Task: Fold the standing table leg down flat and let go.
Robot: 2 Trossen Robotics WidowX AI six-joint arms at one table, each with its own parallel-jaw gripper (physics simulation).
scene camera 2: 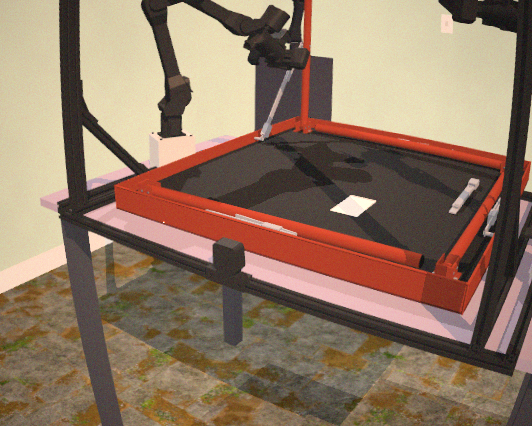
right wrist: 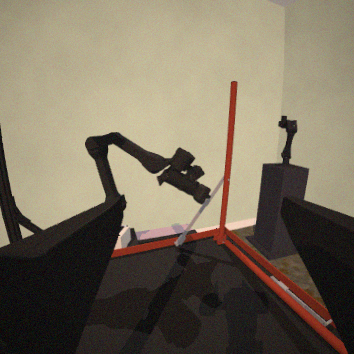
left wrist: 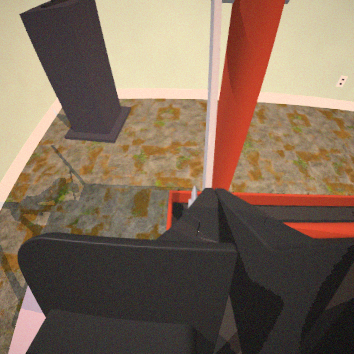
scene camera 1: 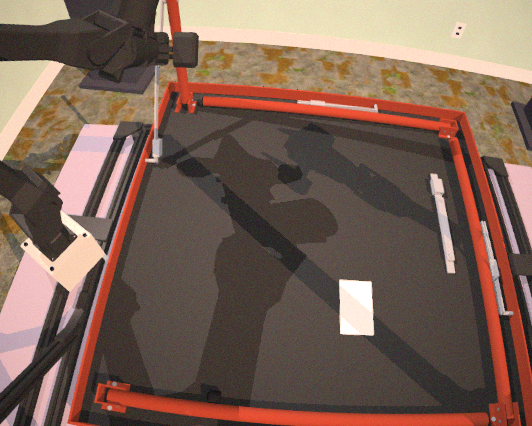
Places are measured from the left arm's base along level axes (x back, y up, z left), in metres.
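Where they show: left gripper, between the fingertips: [scene camera 2: 290,69] [right wrist: 209,196] [left wrist: 212,196] [scene camera 1: 160,47]; right gripper, between the fingertips: [scene camera 2: 451,1] [right wrist: 202,205]; left arm's base, origin of its link: [scene camera 2: 171,134] [scene camera 1: 55,240].
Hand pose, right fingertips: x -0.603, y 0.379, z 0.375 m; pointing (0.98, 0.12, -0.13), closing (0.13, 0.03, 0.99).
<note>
Each offset is from my right fingertips to the top centre of the thing. "pt": to the spot under its first point.
The red standing leg [scene camera 1: 184,80] [scene camera 2: 306,75] [left wrist: 245,75] [right wrist: 229,165] rises upright from the far corner of the upturned table [scene camera 1: 350,96] [scene camera 2: 270,240]. Its thin grey brace [scene camera 1: 157,100] [scene camera 2: 279,100] [left wrist: 212,100] [right wrist: 195,225] slants from the leg to the rim beside that corner. My left gripper [scene camera 1: 187,50] [scene camera 2: 300,58] [left wrist: 212,196] is shut and empty, close to the brace and the leg. Its fingers hide part of the brace in the left wrist view, and whether they touch is unclear. My right gripper is open and empty, well away from the leg, its fingers at both sides of the right wrist view.
Red legs lie folded along the back {pt dx +0.370, dy -0.402, dz +0.224 m} [scene camera 1: 325,110], right [scene camera 1: 467,195] and front {pt dx +0.094, dy -0.422, dz -0.359 m} [scene camera 1: 300,413] rims. A white card {pt dx +0.100, dy -0.442, dz -0.151 m} [scene camera 1: 356,307] [scene camera 2: 353,205] and a pale bar {dx +0.022, dy -0.418, dz +0.117 m} [scene camera 1: 444,225] [scene camera 2: 465,196] lie on the dark panel. Black frame posts [scene camera 2: 72,100] [scene camera 2: 515,150] stand around the table.
</note>
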